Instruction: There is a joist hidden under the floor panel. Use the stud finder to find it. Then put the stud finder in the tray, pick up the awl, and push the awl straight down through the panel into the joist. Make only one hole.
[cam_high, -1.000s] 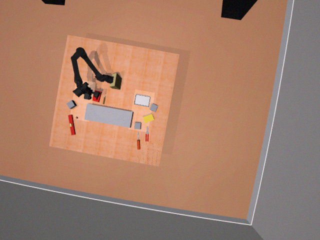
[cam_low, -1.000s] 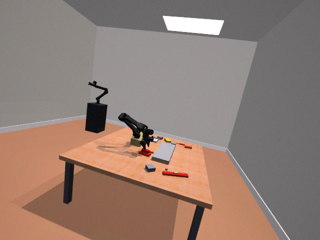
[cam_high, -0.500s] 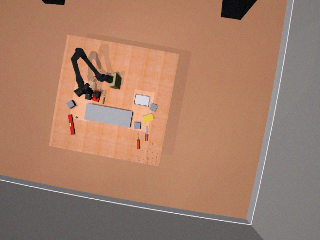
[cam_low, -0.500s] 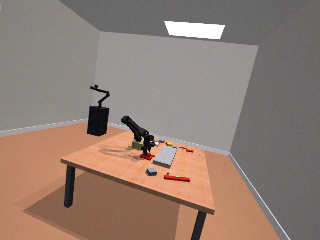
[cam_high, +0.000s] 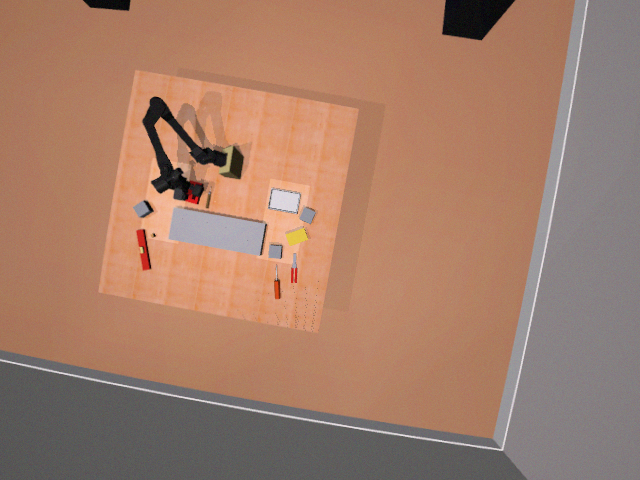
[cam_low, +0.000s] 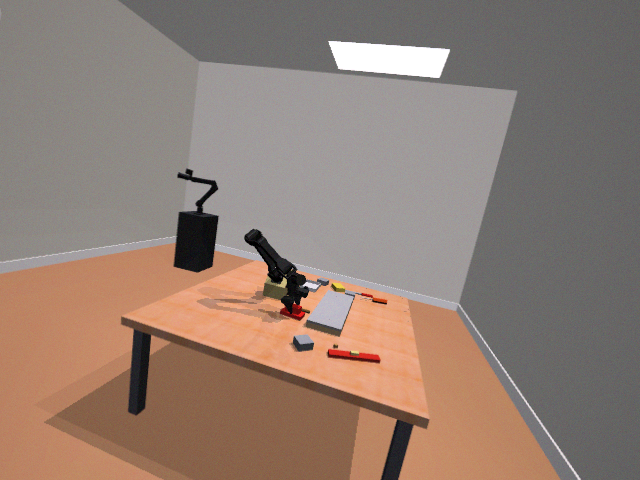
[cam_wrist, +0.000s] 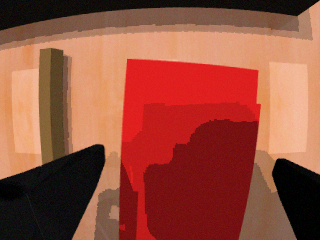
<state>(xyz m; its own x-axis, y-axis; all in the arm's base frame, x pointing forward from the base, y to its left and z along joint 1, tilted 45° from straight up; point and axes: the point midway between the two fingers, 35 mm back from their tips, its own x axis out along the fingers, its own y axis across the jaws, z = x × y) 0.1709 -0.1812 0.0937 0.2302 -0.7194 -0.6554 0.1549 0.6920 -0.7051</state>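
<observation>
Right now my gripper tip is 30 mm past the red stud finder, 10 mm to the right of it and 20 mm below it. From my gripper tip the other things lie so: white tray (20 mm behind, 520 mm to the left, 10 mm below); then red level (350 mm ahead, 250 mm to the right, 10 mm below); then awl (90 mm to the left, 20 mm below).
</observation>
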